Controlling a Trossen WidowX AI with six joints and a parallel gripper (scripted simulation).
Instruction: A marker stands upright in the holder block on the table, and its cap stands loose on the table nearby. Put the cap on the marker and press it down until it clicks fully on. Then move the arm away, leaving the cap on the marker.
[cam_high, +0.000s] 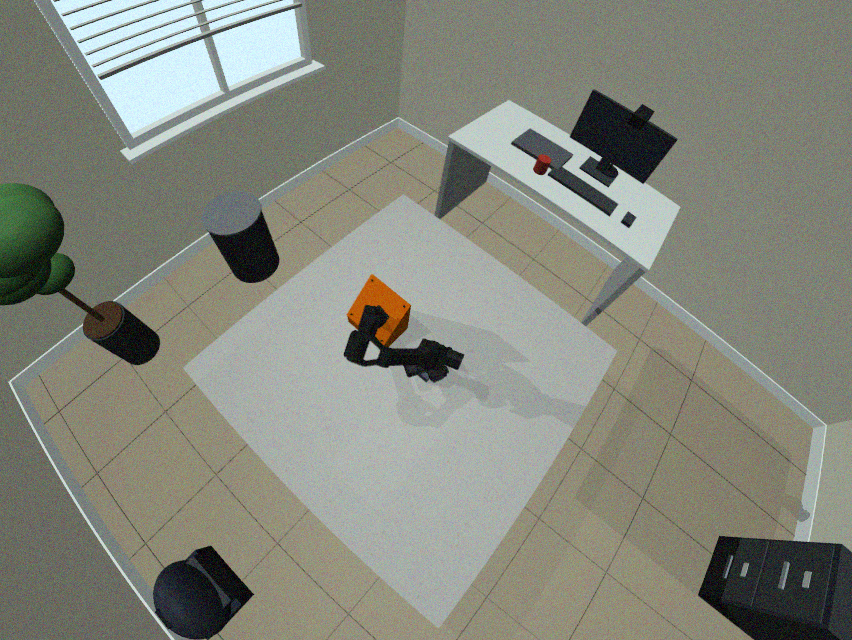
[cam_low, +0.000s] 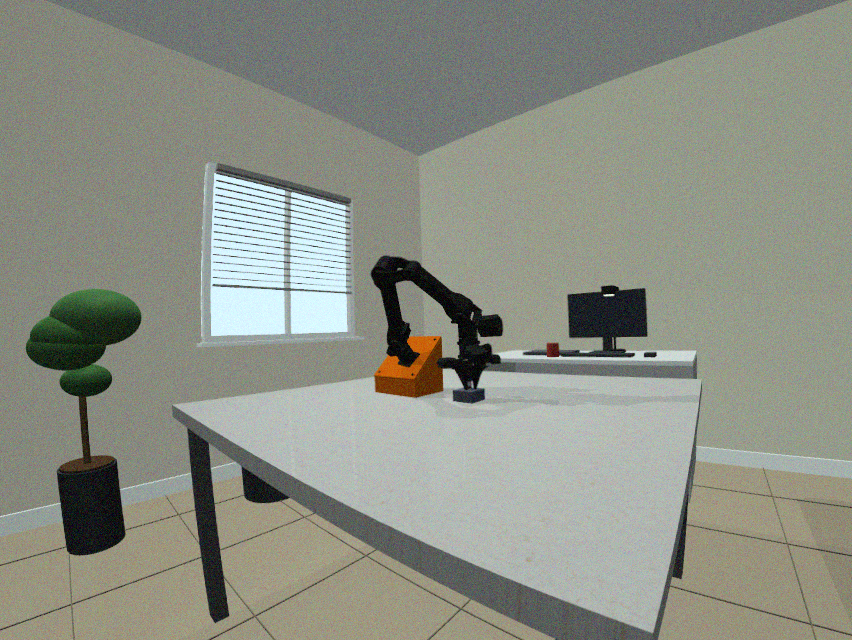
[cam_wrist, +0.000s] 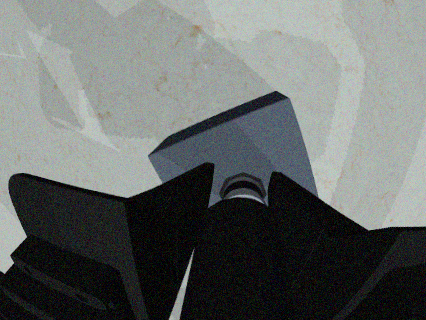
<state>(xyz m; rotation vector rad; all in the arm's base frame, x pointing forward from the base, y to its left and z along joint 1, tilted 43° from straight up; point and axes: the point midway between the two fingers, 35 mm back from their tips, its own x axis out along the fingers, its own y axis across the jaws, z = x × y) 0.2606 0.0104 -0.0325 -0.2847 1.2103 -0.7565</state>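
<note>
Right now the holder block is 1 cm behind my gripper tip and 2 cm below it. Round my gripper tip: black marker cap 1 cm behind, 5 cm above.
</note>
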